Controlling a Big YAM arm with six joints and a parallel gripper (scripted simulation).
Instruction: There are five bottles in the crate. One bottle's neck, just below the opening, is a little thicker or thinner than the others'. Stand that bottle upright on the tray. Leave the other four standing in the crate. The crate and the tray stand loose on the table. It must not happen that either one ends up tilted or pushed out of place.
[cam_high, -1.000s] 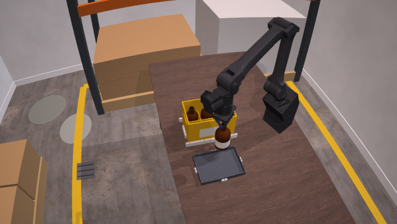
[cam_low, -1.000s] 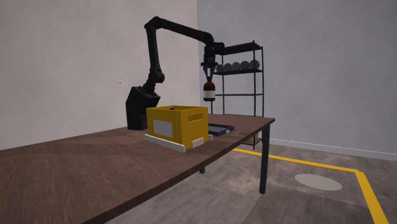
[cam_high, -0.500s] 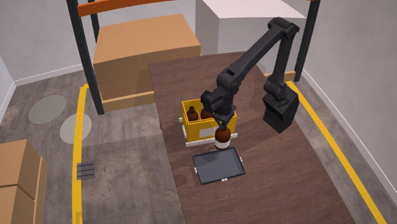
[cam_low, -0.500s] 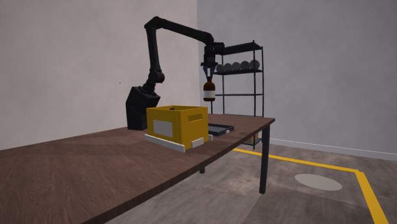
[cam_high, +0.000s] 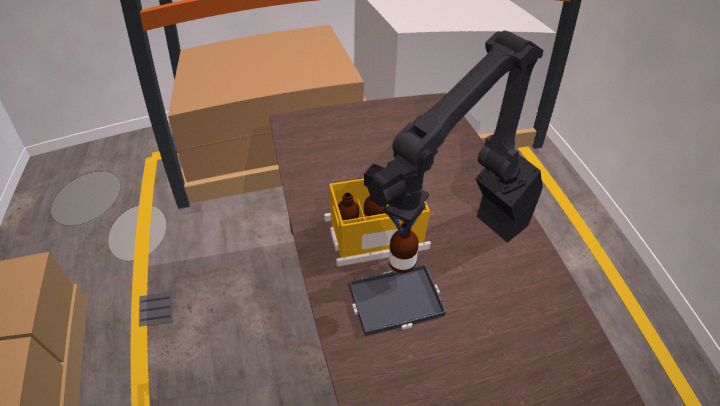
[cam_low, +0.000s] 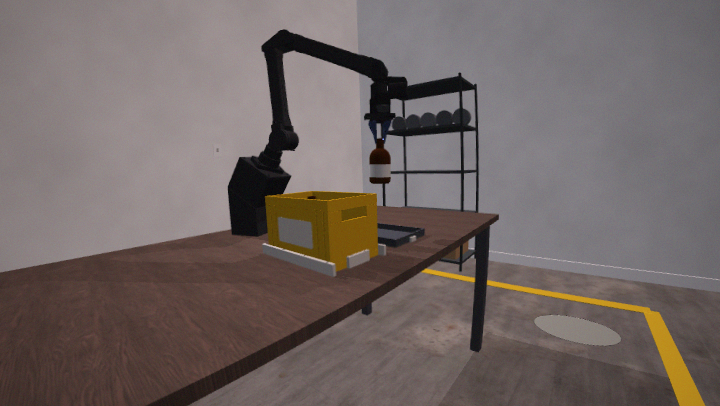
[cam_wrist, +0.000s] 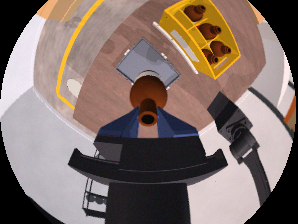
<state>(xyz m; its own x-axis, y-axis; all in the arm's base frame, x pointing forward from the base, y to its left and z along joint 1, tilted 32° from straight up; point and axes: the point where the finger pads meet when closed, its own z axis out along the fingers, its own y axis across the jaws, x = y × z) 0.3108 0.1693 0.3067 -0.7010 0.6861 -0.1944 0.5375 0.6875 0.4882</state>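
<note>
Right now the glass bottle is 7 cm below my hand. From my hand the other things lie so: dark tray 32 cm below, 1 cm behind; yellow crate 27 cm to the right, 25 cm below, 2 cm ahead.
</note>
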